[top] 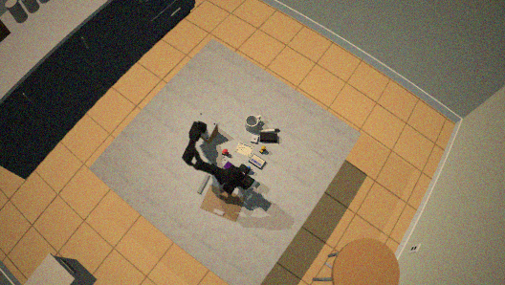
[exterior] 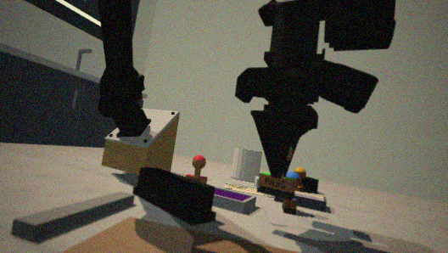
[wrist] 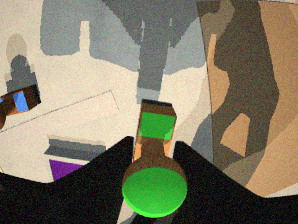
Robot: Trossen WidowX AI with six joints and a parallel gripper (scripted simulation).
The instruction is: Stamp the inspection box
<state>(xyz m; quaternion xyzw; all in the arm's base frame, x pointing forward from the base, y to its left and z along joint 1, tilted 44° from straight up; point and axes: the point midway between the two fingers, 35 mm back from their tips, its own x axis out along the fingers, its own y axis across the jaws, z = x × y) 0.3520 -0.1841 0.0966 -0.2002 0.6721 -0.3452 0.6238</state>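
The purple ink pad lies 8 cm behind my gripper tip, 8 cm to the left of it and 6 cm below it. The rest, counted from my gripper tip: green-knobbed stamp: right at my gripper tip; then blue-knobbed stamp: 2 cm ahead, 12 cm to the left, 4 cm below; then black block: 14 cm behind, 1 cm to the left, 5 cm below.
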